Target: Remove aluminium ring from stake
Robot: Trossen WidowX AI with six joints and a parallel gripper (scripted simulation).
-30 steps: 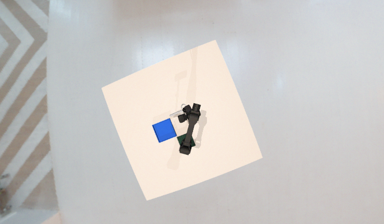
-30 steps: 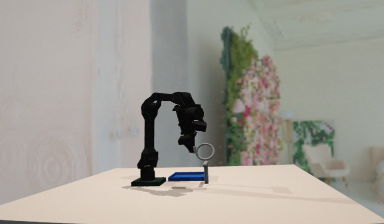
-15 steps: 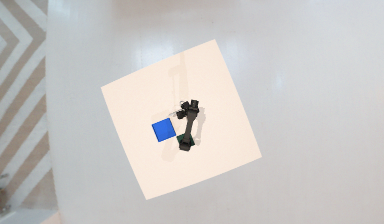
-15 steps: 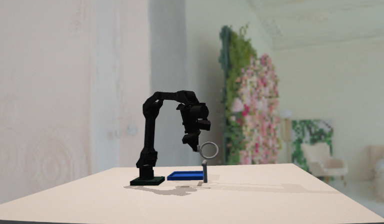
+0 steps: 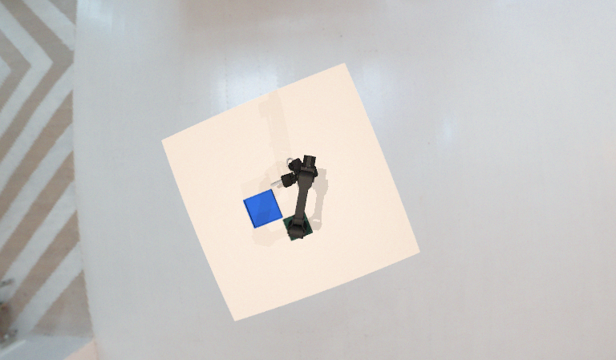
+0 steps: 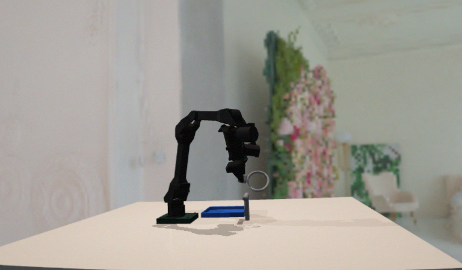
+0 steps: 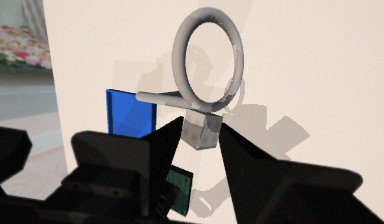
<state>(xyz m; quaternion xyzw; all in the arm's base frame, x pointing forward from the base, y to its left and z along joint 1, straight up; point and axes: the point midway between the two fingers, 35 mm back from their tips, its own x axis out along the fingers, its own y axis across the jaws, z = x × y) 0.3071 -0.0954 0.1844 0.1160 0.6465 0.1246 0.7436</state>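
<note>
Right now the blue tray is 14 cm behind my gripper tip, 27 cm to the left of it and 16 cm below it. The rest, counted from my gripper tip: aluminium ring (5 cm ahead).
</note>
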